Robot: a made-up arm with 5 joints.
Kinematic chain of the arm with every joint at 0, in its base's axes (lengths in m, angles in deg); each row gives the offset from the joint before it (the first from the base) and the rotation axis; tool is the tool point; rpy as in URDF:
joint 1: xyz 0.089 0 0.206 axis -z
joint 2: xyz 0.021 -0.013 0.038 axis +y
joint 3: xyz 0.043 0 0.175 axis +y
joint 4: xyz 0.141 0 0.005 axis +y
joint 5: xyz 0.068 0.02 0 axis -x
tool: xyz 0 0 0 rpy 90 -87.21 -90
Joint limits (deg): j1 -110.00..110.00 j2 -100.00..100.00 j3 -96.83..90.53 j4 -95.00..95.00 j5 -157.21..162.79
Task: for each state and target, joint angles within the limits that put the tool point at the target. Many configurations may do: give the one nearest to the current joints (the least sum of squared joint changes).
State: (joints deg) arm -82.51 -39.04 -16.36 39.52 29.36
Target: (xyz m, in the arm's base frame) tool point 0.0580 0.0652 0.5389
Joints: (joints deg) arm -109.87 -43.14 -13.49 41.89 29.36
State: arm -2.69 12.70 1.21 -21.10 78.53
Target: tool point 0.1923 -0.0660 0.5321
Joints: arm 35.85 -35.08 8.61 -24.56 78.53
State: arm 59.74 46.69 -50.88 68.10 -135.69
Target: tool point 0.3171 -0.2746 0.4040
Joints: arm 51.41 41.78 -70.81 41.49 -135.69
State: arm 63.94 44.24 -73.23 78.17 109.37
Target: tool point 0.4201 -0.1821 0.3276
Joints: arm 29.87 56.49 -78.60 52.93 109.37
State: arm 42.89 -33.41 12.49 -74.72 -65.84
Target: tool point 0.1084 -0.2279 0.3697
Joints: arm 86.89 -3.13 41.22 -65.84 -65.84
